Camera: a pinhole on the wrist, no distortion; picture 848 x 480 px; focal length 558.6 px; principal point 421.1 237.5 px. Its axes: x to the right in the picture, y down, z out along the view. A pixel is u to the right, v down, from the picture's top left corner.
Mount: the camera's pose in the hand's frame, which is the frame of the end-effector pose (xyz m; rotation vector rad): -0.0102 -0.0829 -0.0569 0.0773 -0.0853 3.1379
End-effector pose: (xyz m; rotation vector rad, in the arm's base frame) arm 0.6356 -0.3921 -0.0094 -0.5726 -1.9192 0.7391
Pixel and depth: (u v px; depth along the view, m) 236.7 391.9 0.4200
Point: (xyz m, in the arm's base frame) 0.2407 -0.5376 0.1161
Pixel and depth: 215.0 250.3 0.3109
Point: 0.3536 -0.4503 0.0531
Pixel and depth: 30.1 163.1 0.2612
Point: 0.3749 -0.3626 0.0801
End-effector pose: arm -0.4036 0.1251 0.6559 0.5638 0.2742 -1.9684
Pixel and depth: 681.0 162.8 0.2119
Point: -0.4696 0.1632 0.8405
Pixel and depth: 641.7 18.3 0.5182
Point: -0.3810 0.0265 1.1708
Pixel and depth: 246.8 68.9 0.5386
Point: -0.5546 -0.2475 0.9817
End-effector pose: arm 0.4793 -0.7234 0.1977 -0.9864 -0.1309 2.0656
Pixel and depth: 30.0 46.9 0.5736
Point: -0.0681 -0.3556 0.2600
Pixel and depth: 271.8 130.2 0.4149
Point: 0.2087 -0.5351 0.3799
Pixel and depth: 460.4 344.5 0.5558
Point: 0.2877 -0.4783 0.6398
